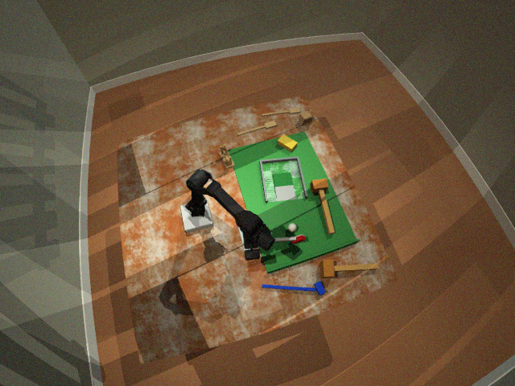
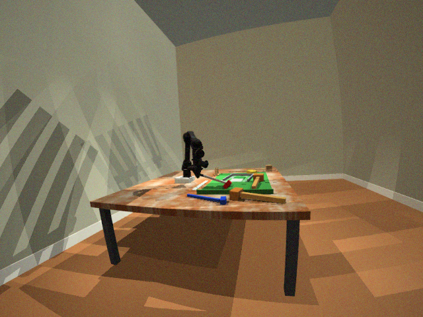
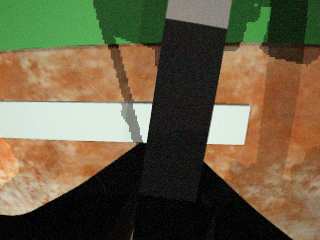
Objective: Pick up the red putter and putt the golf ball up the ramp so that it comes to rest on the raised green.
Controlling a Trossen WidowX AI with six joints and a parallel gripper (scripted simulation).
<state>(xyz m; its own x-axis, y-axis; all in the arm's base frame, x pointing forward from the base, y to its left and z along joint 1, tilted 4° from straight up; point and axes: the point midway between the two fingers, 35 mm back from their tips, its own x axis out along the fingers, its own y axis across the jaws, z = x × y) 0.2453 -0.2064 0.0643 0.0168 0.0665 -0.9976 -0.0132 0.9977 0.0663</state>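
Right now my gripper tip is 90 mm to the right of the white strip, 70 mm above it and 30 mm past it. Round my gripper tip: blue putter: 220 mm to the right, 180 mm ahead, 60 mm below; then white golf ball: 210 mm ahead, 70 mm to the left, 50 mm below; then red putter: 120 mm ahead, 10 mm to the left.
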